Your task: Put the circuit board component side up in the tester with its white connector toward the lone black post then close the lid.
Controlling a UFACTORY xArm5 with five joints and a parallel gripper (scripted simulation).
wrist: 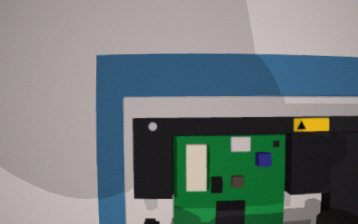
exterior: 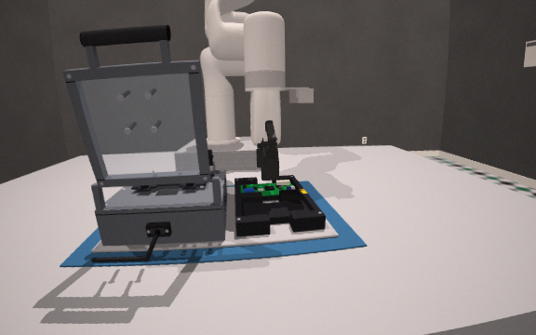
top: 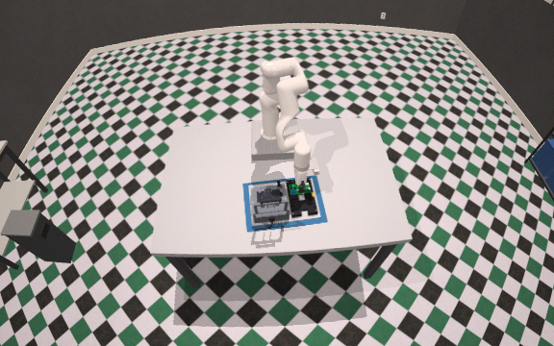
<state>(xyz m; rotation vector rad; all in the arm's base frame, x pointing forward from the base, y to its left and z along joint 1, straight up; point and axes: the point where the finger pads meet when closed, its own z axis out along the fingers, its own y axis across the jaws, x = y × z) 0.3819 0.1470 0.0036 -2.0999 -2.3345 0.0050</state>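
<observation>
Right now the green circuit board is 4 cm below my hand. The rest, counted from my hand: black block 11 cm to the right, 3 cm above, 1 cm ahead; then clear lid 20 cm ahead, 15 cm to the right, 12 cm above; then grey tester 12 cm to the right, 11 cm ahead, 5 cm above.
</observation>
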